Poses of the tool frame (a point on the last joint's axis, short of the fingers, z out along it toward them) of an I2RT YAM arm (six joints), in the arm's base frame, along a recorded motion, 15 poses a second.
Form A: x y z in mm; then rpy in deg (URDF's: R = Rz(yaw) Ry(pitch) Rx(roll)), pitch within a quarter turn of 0, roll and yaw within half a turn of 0.
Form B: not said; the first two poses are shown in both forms.
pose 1, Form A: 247.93 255.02 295.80 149.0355 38.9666 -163.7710
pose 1, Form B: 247.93 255.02 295.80 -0.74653 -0.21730 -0.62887 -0.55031 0.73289 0.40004
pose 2, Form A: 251.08 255.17 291.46 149.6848 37.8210 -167.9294
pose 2, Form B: 251.08 255.17 291.46 -0.77247 -0.16519 -0.61320 -0.48319 0.77945 0.39872
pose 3, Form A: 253.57 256.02 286.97 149.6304 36.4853 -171.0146
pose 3, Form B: 253.57 256.02 286.97 -0.79414 -0.12557 -0.59462 -0.43169 0.80524 0.40649
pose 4, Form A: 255.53 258.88 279.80 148.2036 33.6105 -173.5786
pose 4, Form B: 255.53 258.88 279.80 -0.82759 -0.09314 -0.55354 -0.38489 0.81197 0.43881
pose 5, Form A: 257.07 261.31 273.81 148.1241 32.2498 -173.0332
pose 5, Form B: 257.07 261.31 273.81 -0.83949 -0.10258 -0.53361 -0.38271 0.80874 0.44661
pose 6, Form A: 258.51 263.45 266.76 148.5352 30.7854 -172.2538
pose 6, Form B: 258.51 263.45 266.76 -0.85125 -0.11579 -0.51182 -0.37969 0.80917 0.44842
